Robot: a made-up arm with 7 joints. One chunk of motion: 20 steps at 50 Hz.
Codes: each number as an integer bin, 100 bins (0 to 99) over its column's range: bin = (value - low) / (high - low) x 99, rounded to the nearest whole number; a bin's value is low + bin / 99 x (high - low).
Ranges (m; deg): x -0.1..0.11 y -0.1..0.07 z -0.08..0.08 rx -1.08..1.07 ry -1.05..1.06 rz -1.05..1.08
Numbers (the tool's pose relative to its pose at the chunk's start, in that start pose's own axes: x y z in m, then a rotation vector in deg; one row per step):
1: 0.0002 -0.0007 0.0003 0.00 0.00 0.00
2: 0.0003 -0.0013 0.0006 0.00 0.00 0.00
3: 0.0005 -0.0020 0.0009 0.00 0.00 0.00
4: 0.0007 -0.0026 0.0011 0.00 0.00 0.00
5: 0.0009 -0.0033 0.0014 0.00 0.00 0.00
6: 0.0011 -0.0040 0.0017 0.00 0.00 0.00
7: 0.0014 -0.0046 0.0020 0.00 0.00 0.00
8: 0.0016 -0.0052 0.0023 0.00 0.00 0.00
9: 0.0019 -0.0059 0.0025 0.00 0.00 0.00
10: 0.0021 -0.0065 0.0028 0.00 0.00 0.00
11: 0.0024 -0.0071 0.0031 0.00 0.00 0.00
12: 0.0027 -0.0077 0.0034 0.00 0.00 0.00
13: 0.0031 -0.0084 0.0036 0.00 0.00 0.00
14: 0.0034 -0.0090 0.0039 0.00 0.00 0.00
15: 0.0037 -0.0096 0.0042 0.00 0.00 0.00
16: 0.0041 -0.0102 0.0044 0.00 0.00 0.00
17: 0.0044 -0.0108 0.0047 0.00 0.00 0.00
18: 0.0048 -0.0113 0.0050 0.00 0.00 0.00
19: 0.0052 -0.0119 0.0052 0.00 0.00 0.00
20: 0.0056 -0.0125 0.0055 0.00 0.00 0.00
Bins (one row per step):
1: 47 58 50 50 49 49
2: 47 57 50 50 49 49
3: 47 57 50 50 49 49
4: 47 57 50 50 49 49
5: 48 56 50 50 49 49
6: 48 56 51 50 49 49
7: 48 56 51 50 49 49
8: 48 55 51 50 49 49
9: 48 55 51 50 49 49
10: 48 54 51 50 49 49
11: 48 54 51 50 49 49
12: 48 54 52 50 49 49
13: 49 53 52 50 49 49
14: 49 53 52 50 49 49
15: 49 53 52 50 49 49
16: 49 52 52 50 49 49
17: 49 52 52 50 49 49
18: 49 52 53 50 49 49
19: 50 51 53 50 49 49
20: 50 51 53 50 49 49

